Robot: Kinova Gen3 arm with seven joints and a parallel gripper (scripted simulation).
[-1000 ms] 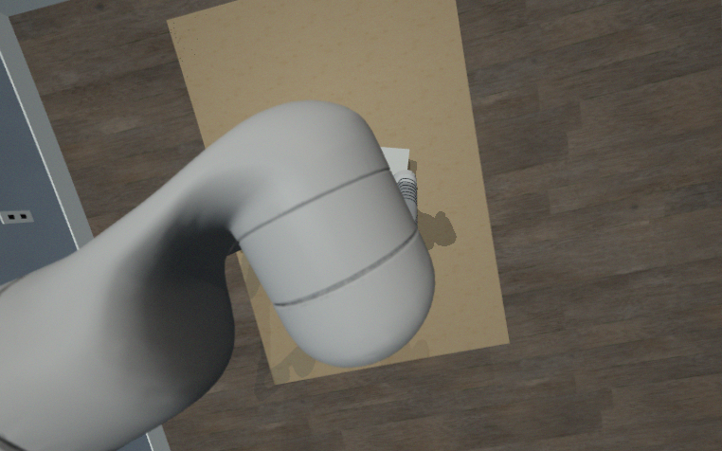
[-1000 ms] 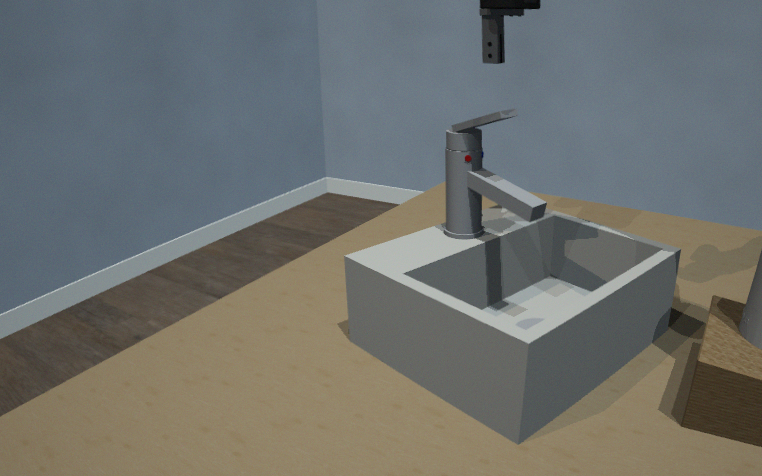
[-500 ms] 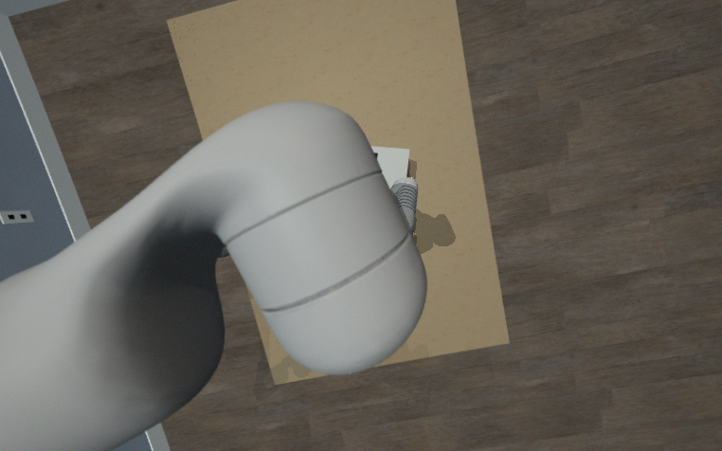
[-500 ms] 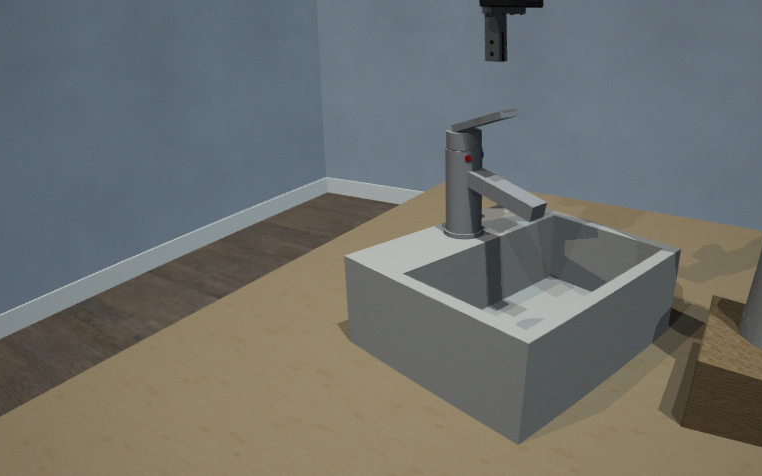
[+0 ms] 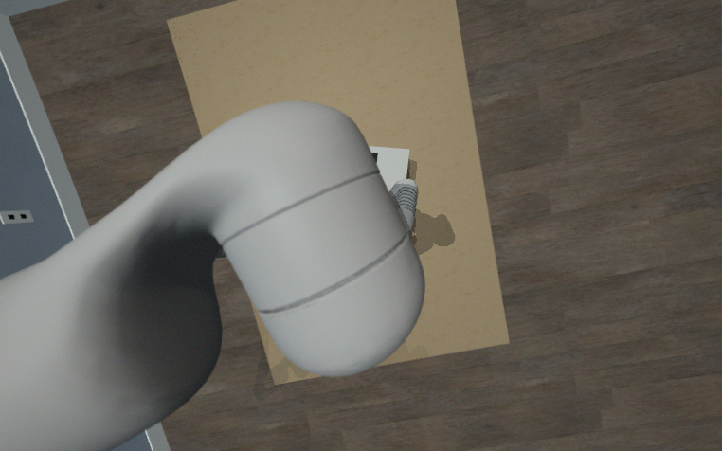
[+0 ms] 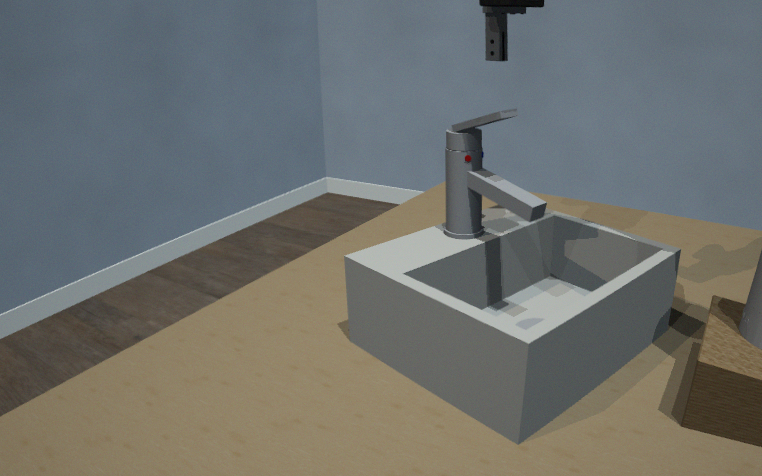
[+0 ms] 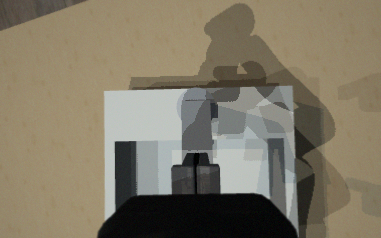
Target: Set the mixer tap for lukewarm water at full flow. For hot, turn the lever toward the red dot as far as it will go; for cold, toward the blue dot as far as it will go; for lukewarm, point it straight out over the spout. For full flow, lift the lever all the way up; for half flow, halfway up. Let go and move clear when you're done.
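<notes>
My gripper is now 2 cm short of the flat lever, 1 cm to the left of it and 9 cm above it. From my hand the other things lie so: grey square sink 6 cm behind, 2 cm to the left, 34 cm below; then grey mixer tap 3 cm ahead, 1 cm to the right, 14 cm below.
</notes>
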